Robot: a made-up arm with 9 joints.
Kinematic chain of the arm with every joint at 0, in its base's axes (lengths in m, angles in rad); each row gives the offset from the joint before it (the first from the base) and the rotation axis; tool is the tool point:
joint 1: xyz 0 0 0.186 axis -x
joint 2: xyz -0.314 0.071 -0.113 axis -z
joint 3: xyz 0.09 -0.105 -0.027 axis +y
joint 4: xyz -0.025 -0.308 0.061 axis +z
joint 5: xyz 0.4 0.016 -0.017 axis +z
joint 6: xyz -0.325 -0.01 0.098 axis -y
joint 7: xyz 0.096 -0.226 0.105 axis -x
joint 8: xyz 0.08 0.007 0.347 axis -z
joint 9: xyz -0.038 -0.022 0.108 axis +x
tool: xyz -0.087 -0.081 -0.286
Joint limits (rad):
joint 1: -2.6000..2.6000
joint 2: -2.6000..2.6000
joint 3: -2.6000..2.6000
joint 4: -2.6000..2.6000
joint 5: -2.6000..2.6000
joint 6: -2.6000..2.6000
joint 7: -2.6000..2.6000
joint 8: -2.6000..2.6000
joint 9: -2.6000..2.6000
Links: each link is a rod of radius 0.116 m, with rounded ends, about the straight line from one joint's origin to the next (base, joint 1, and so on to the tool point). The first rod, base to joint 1, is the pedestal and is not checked.
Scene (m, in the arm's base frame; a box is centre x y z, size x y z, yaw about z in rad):
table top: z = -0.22
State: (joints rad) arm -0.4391 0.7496 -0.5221 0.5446 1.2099 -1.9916 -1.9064 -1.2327 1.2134
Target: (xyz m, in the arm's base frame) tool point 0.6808 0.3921 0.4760
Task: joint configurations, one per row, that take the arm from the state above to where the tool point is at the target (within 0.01 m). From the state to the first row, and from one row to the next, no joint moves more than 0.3 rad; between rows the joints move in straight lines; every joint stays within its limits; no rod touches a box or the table.
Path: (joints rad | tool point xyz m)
1: -0.3839 0.4894 -0.4096 0.5828 1.3020 -1.9765 -1.8864 -1.2235 1.3854 | 0.2687 -0.7077 0.3731
2: -0.3287 0.2291 -0.2971 0.6209 1.3941 -1.9614 -1.8664 -1.2142 1.5575 | 0.5413 -0.4268 0.4436
3: -0.2735 -0.0311 -0.1846 0.6591 1.4862 -1.9464 -1.8463 -1.2050 1.7295 | 0.6909 -0.0405 0.4862
4: -0.2183 -0.2913 -0.0721 0.6972 1.5783 -1.9313 -1.8263 -1.1957 1.9015 | 0.6808 0.3921 0.4759

